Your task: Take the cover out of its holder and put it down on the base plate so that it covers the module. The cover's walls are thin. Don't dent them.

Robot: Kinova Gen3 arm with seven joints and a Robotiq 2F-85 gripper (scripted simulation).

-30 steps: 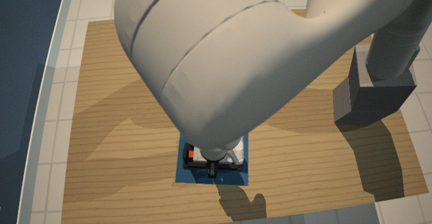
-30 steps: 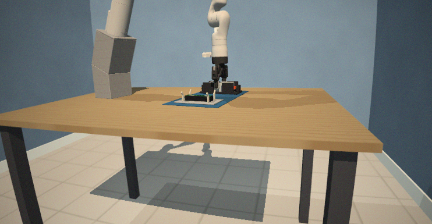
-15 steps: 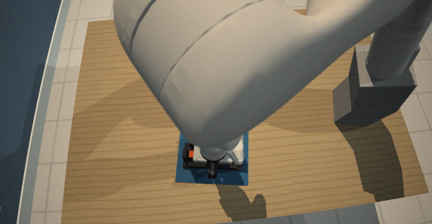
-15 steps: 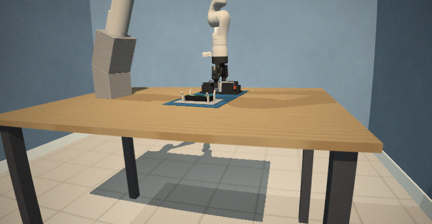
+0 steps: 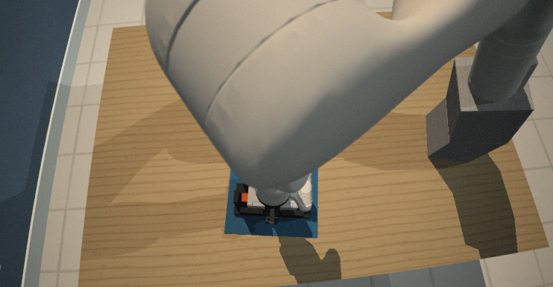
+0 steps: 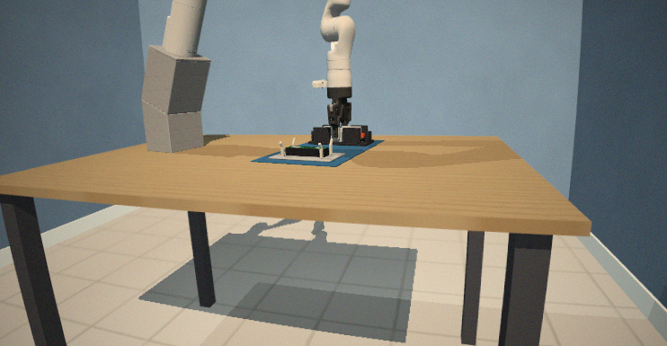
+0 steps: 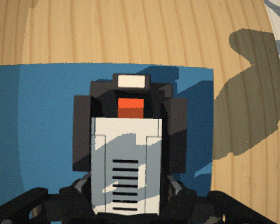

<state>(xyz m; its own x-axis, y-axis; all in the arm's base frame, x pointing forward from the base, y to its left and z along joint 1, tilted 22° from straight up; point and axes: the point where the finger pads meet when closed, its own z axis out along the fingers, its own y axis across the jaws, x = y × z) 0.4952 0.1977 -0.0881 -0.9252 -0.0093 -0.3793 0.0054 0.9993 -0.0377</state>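
The white cover is right at my hand.
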